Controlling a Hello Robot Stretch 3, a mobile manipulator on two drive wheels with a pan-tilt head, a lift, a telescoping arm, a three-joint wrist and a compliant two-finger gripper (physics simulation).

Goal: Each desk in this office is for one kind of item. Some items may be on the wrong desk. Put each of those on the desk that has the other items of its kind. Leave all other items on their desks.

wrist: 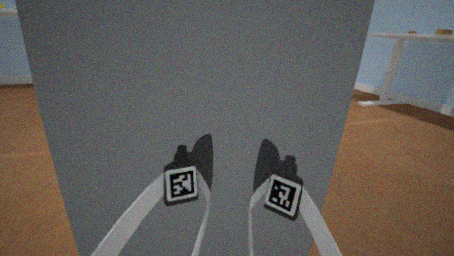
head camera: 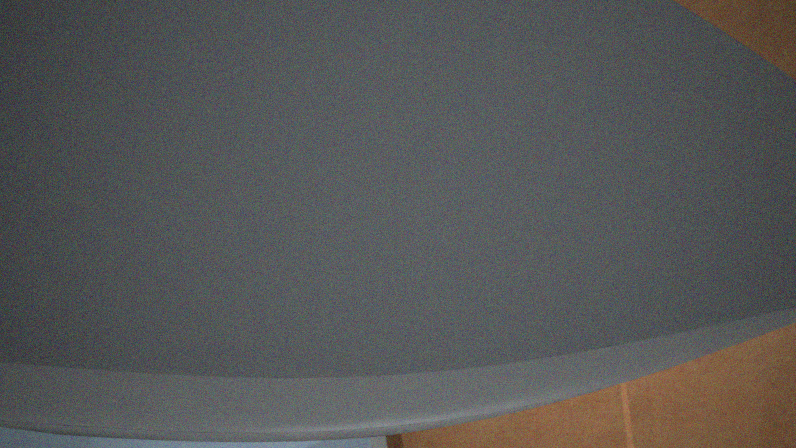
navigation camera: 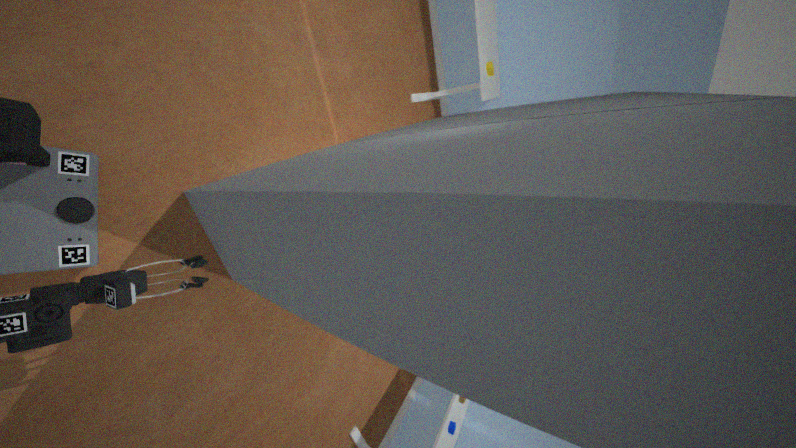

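Pixels of known places: gripper, fingertip midpoint: (wrist: 235, 154) (navigation camera: 207, 270); robot's base, link origin: (navigation camera: 76, 207).
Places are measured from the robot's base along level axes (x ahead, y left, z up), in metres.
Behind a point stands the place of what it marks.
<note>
My gripper (navigation camera: 197, 271) @(x 0.249, y -0.141, z 0.485 m) (wrist: 235, 154) @(x 0.249, y -0.141, z 0.485 m) is open, with nothing between its fingers, in front of a large grey pillar-like block. A white desk (navigation camera: 486, 27) @(x 2.028, y 1.696, z 0.721 m) at the top of the navigation view bears a yellow item (navigation camera: 490, 68) @(x 2.085, y 1.347, z 0.756 m). A second white desk (navigation camera: 445, 439) @(x 1.852, y -1.925, z 0.720 m) at the bottom bears a blue item (navigation camera: 451, 427) @(x 1.895, y -1.819, z 0.748 m) and a small brown item (navigation camera: 462, 399) @(x 2.135, y -1.700, z 0.755 m), and is partly hidden by the block. In the wrist view a desk (wrist: 425, 37) @(x 2.127, y -1.534, z 0.695 m) at the right bears two brown items, one larger (wrist: 443, 32) @(x 2.131, y -1.667, z 0.746 m) and one small (wrist: 412, 32) @(x 2.609, y -1.719, z 0.759 m). A yellow item (wrist: 2, 6) @(x 1.899, y 1.935, z 0.751 m) shows at the left edge on another desk (wrist: 15, 12) @(x 1.762, y 1.669, z 0.696 m).
The tall grey block (head camera: 389, 194) @(x 0.339, y -0.007, z 1.173 m) (navigation camera: 501, 278) @(x 0.347, y -0.023, z 1.201 m) (wrist: 200, 75) @(x 0.377, y -0.085, z 0.525 m) fills most of the head view and stands close ahead of the gripper. My grey base (navigation camera: 33, 222) @(x -0.074, y -0.035, z 0.160 m) is left of it in the navigation view. Brown floor (navigation camera: 194, 72) @(x 0.309, y 0.579, z 0.001 m) (wrist: 400, 160) @(x 1.270, y -1.038, z 0.000 m) and blue walls (navigation camera: 557, 50) @(x 2.617, y 1.721, z 1.267 m) show around the block.
</note>
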